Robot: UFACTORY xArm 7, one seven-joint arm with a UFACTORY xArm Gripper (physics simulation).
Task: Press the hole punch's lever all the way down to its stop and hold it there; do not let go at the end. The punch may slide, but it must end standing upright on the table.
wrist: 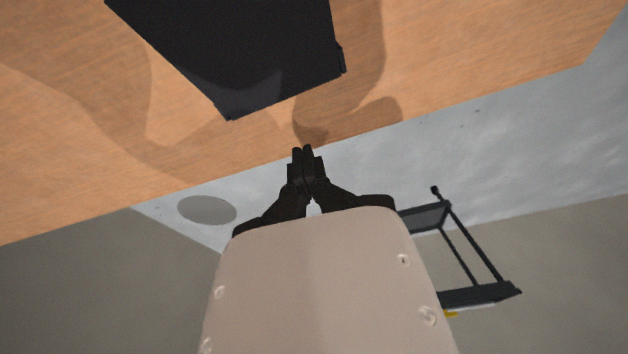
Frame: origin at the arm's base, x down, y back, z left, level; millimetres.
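Where they show: gripper, between the fingertips: [305, 157].
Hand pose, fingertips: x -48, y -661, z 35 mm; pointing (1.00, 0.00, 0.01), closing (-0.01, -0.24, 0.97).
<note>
After its pixels a point has its place.
The hole punch [250, 45] @[x -24, y -574, z 42 mm] is black and shows at the upper left of centre, cut off by the top edge of the view. Its broad dark upper face, which looks like the lever, fills most of what shows. The base under it is hidden or out of view, so how far the lever is down cannot be told. My gripper [305, 157] @[x -48, y -661, z 35 mm] is shut and empty, its fingertips together. In the view the tips lie below and to the right of the punch's near end, with a strip of table between them and no contact visible.
The wooden table [475, 50] @[x 46, y -698, z 236 mm] runs across the upper part of the view, with its edge slanting behind the fingertips. Shadows fall around the punch. Beyond the edge are a pale floor, a grey disc [206, 210] at the left and a dark cart [480, 295] at the lower right.
</note>
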